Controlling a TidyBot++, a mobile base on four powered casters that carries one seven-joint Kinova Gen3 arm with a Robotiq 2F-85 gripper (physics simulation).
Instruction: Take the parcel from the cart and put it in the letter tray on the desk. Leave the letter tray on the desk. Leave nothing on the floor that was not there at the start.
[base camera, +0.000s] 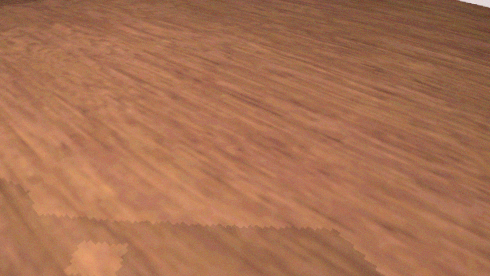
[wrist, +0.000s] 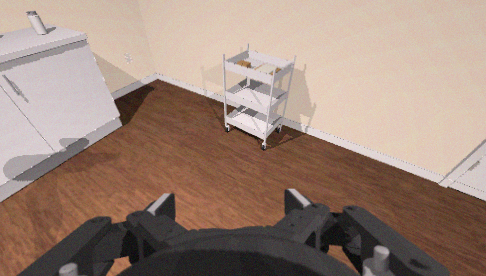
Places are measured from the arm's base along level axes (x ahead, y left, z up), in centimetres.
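Where they show: gripper, fingertip midpoint: (wrist: 230, 203).
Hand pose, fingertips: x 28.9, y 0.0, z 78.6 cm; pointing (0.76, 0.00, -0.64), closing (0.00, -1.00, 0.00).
Note:
After its pixels a point has its place.
A white three-tier cart (wrist: 248, 122) @(z -26.4, x 173.8, y -19.5 cm) stands near the far wall, a little right of centre in the wrist view. On its top tier lie a small brown box (wrist: 243, 64) @(z 31.0, x 173.6, y -12.9 cm) at the left, a pale flat thing (wrist: 266, 68) @(z 29.0, x 170.9, y -30.8 cm) beside it and another small brown thing (wrist: 275, 71) at the right; they are too small to tell which is the parcel. My gripper (wrist: 230, 203) @(z 78.6, x 28.9, y 0.0 cm) is open, with floor showing between its fingertips, well short of the cart. The desk and the letter tray do not show in either view.
A white cabinet (wrist: 60, 95) @(z 15.5, x 158.2, y 125.2 cm) with a grey canister (wrist: 36, 23) @(z 59.1, x 183.7, y 134.1 cm) on top stands at the left. White baseboard (wrist: 350, 146) @(z -35.7, x 146.2, y -114.3 cm) runs along the wall behind the cart. Part of a white door (wrist: 472, 170) @(z -16.1, x 97.4, y -182.1 cm) shows at the right edge. Wooden floor (base camera: 240, 125) @(z -39.6, x 53.9, y 1.7 cm) fills most of the base camera view.

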